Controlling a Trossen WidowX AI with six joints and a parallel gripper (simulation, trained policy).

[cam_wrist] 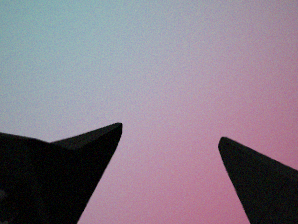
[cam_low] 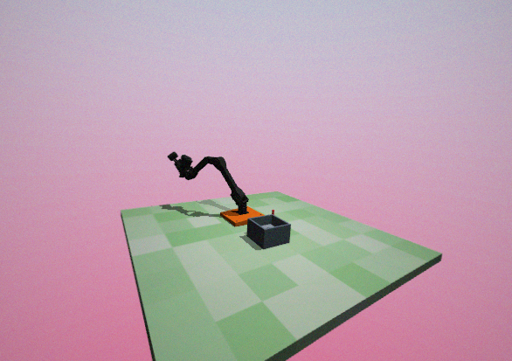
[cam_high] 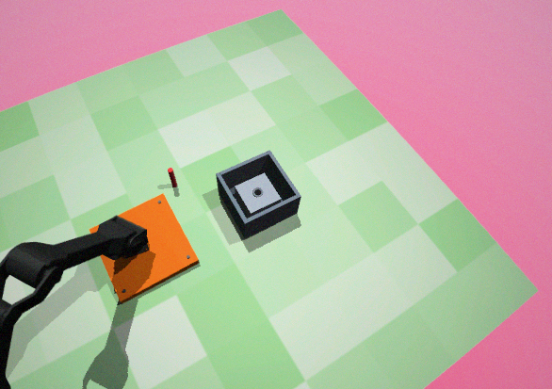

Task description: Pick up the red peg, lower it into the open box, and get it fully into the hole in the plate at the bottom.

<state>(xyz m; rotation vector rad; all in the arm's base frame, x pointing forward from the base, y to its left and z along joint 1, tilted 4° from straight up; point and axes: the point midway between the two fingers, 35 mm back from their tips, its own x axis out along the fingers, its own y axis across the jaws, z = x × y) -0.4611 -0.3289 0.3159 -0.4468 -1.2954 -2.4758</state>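
My gripper tip is now 64 cm short of the red peg, 50 cm to the right of it and 29 cm above it. Also, from my gripper tip: dark box: 83 cm ahead, 36 cm to the left, 30 cm below; grey plate: 83 cm ahead, 36 cm to the left, 28 cm below.
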